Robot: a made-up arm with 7 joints. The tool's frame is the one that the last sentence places.
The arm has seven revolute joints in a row. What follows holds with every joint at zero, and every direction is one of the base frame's.
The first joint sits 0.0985 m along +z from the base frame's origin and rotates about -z.
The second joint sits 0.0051 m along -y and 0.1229 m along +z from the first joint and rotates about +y.
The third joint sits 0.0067 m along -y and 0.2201 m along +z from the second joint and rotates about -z.
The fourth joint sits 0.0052 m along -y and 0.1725 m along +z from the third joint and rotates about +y.
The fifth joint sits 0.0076 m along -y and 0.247 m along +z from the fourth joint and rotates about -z.
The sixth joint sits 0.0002 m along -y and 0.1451 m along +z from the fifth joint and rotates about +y.
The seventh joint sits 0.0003 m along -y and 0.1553 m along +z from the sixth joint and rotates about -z.
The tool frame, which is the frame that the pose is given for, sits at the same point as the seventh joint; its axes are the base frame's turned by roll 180, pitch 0 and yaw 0 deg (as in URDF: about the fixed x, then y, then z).
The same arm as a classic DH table. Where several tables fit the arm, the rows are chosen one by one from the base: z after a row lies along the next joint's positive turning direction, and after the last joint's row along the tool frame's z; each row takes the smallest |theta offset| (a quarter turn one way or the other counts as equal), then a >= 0, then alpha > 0; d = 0 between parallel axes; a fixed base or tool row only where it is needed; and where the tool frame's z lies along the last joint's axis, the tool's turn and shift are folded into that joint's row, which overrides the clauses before.
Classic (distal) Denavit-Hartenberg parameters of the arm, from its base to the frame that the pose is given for. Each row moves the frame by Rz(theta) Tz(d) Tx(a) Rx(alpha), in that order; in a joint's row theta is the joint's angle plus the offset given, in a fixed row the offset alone. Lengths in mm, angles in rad.
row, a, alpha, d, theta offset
base (fixed), 0, 3.1416, 0, 0
joint 1, 0, 1.5708, -221.4, 0
joint 2, 0, -1.5708, -11.8, 0
joint 3, 0, 1.5708, -392.6, 0
joint 4, 0, -1.5708, -12.8, 0
joint 5, 0, 1.5708, -392.1, 0
joint 6, 0, -1.5708, -0.5, 0
joint 7, 0, 0, -155.3, 0

